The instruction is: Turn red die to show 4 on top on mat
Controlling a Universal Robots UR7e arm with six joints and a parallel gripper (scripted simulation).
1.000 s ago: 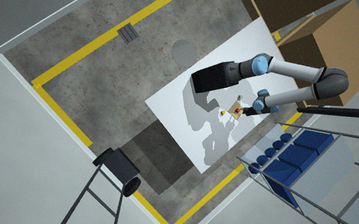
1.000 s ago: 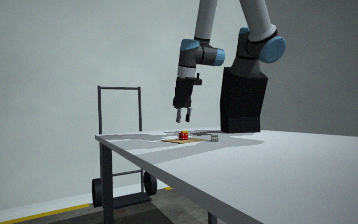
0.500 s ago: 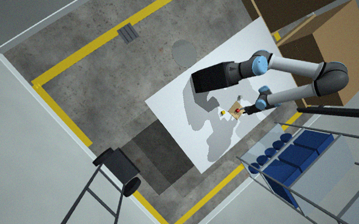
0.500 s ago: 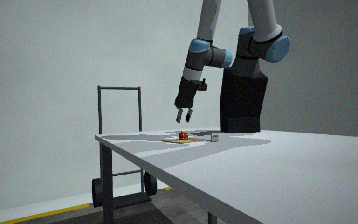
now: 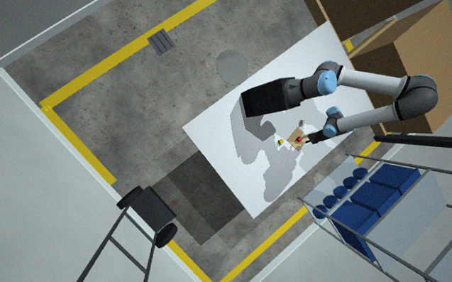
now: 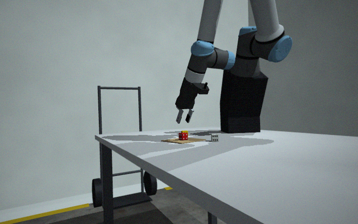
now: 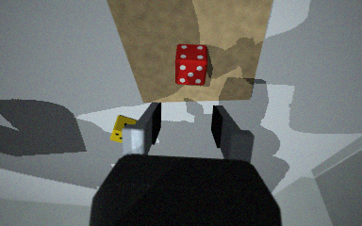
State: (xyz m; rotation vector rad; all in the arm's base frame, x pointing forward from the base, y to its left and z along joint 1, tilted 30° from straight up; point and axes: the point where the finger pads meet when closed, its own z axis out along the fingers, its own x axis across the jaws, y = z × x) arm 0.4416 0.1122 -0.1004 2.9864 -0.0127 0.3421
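My gripper is now 8 cm above the red die. Round my hand: yellow die (8 cm behind, 14 cm to the right, 8 cm below); then white die (9 cm behind, 10 cm to the left, 8 cm below); then tan mat (9 cm below).
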